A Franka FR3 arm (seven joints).
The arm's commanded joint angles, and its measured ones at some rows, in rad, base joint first. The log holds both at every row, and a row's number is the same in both.
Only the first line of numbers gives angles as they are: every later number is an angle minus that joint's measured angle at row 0.
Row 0, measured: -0.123, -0.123, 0.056, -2.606, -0.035, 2.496, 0.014
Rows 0 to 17, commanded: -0.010, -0.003, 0.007, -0.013, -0.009, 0.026, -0.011; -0.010, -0.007, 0.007, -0.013, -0.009, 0.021, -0.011; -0.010, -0.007, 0.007, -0.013, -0.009, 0.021, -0.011; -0.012, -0.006, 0.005, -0.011, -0.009, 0.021, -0.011; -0.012, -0.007, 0.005, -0.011, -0.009, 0.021, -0.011; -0.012, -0.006, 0.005, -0.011, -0.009, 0.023, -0.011; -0.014, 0.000, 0.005, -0.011, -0.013, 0.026, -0.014; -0.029, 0.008, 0.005, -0.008, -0.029, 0.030, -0.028; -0.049, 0.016, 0.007, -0.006, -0.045, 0.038, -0.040; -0.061, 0.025, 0.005, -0.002, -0.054, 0.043, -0.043; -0.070, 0.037, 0.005, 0.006, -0.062, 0.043, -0.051; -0.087, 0.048, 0.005, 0.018, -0.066, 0.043, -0.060; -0.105, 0.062, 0.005, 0.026, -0.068, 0.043, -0.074; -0.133, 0.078, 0.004, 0.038, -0.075, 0.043, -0.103; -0.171, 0.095, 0.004, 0.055, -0.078, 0.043, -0.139; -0.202, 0.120, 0.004, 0.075, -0.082, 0.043, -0.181; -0.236, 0.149, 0.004, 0.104, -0.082, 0.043, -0.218; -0.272, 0.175, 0.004, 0.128, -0.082, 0.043, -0.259
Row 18, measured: -0.158, 0.038, 0.002, 0.048, -0.061, 0.020, -0.143
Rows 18 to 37, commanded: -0.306, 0.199, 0.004, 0.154, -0.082, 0.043, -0.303; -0.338, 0.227, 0.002, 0.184, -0.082, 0.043, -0.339; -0.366, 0.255, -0.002, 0.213, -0.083, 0.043, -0.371; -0.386, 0.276, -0.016, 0.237, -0.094, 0.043, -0.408; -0.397, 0.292, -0.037, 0.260, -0.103, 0.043, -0.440; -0.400, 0.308, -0.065, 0.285, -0.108, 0.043, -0.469; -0.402, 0.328, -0.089, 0.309, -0.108, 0.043, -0.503; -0.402, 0.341, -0.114, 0.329, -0.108, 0.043, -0.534; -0.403, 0.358, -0.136, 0.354, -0.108, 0.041, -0.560; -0.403, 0.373, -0.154, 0.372, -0.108, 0.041, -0.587; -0.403, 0.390, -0.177, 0.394, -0.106, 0.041, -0.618; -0.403, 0.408, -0.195, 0.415, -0.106, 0.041, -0.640; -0.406, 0.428, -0.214, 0.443, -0.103, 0.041, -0.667; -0.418, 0.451, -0.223, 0.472, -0.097, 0.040, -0.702; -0.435, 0.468, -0.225, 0.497, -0.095, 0.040, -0.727; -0.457, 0.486, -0.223, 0.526, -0.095, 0.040, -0.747; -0.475, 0.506, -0.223, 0.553, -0.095, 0.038, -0.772; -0.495, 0.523, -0.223, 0.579, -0.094, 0.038, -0.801; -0.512, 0.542, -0.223, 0.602, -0.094, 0.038, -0.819; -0.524, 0.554, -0.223, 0.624, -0.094, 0.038, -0.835
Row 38, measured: -0.461, 0.422, -0.224, 0.526, -0.084, 0.021, -0.770
